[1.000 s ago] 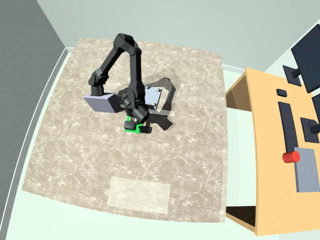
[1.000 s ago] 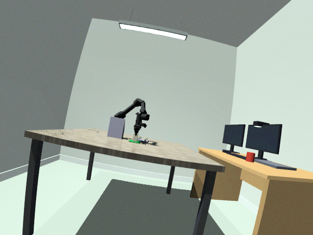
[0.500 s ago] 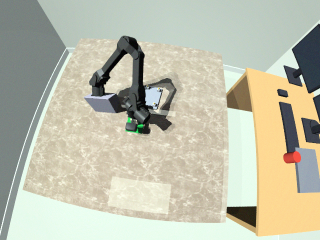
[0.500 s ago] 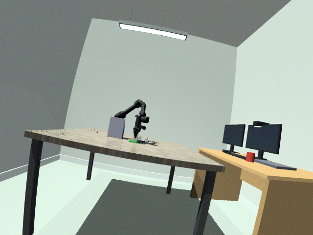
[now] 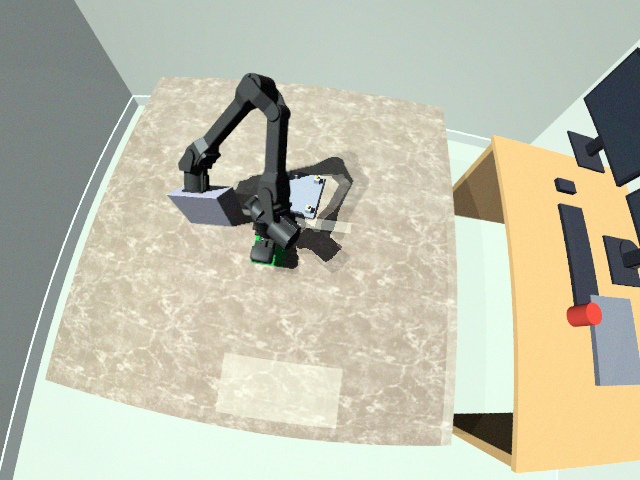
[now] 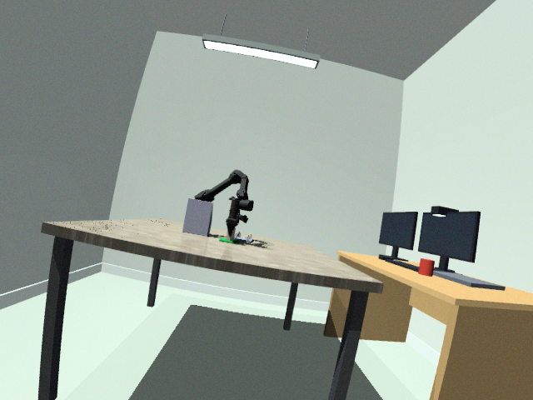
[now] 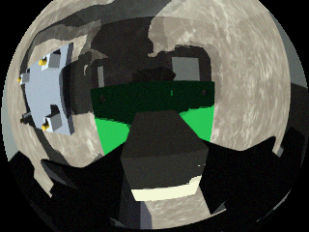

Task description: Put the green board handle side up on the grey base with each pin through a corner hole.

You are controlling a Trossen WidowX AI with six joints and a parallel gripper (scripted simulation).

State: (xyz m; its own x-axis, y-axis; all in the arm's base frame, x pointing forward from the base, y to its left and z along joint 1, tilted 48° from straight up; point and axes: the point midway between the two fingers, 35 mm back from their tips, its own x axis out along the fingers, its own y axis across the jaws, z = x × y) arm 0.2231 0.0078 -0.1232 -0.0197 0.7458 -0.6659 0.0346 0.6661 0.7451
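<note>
Now: the grey base 7 cm ahead of my gripper tip, 18 cm to the left of it and 3 cm below it. Also, from my gripper tip: green board (1 cm below).
</note>
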